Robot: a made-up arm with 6 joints. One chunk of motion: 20 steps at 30 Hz.
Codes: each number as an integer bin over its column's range. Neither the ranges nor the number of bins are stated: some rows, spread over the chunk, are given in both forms.
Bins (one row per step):
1: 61 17 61 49 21 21
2: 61 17 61 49 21 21
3: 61 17 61 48 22 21
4: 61 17 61 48 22 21
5: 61 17 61 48 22 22
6: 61 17 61 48 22 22
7: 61 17 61 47 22 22
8: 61 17 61 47 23 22
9: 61 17 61 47 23 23
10: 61 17 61 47 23 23
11: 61 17 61 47 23 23
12: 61 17 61 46 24 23
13: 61 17 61 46 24 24
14: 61 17 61 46 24 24
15: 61 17 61 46 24 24
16: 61 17 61 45 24 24
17: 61 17 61 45 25 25
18: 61 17 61 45 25 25
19: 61 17 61 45 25 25
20: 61 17 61 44 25 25
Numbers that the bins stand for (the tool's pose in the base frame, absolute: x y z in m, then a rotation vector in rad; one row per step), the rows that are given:
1: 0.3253 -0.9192 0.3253 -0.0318 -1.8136 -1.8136
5: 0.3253 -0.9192 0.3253 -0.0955 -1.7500 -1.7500
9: 0.3253 -0.9192 0.3253 -0.1591 -1.6864 -1.6864
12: 0.3253 -0.9192 0.3253 -0.2227 -1.6227 -1.6864
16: 0.3253 -0.9192 0.3253 -0.2864 -1.6227 -1.6227
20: 0.3253 -0.9192 0.3253 -0.3500 -1.5591 -1.5591
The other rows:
2: 0.3253 -0.9192 0.3253 -0.0318 -1.8136 -1.8136
3: 0.3253 -0.9192 0.3253 -0.0955 -1.7500 -1.8136
4: 0.3253 -0.9192 0.3253 -0.0955 -1.7500 -1.8136
6: 0.3253 -0.9192 0.3253 -0.0955 -1.7500 -1.7500
7: 0.3253 -0.9192 0.3253 -0.1591 -1.7500 -1.7500
8: 0.3253 -0.9192 0.3253 -0.1591 -1.6864 -1.7500
10: 0.3253 -0.9192 0.3253 -0.1591 -1.6864 -1.6864
11: 0.3253 -0.9192 0.3253 -0.1591 -1.6864 -1.6864
13: 0.3253 -0.9192 0.3253 -0.2227 -1.6227 -1.6227
14: 0.3253 -0.9192 0.3253 -0.2227 -1.6227 -1.6227
15: 0.3253 -0.9192 0.3253 -0.2227 -1.6227 -1.6227
17: 0.3253 -0.9192 0.3253 -0.2864 -1.5591 -1.5591
18: 0.3253 -0.9192 0.3253 -0.2864 -1.5591 -1.5591
19: 0.3253 -0.9192 0.3253 -0.2864 -1.5591 -1.5591

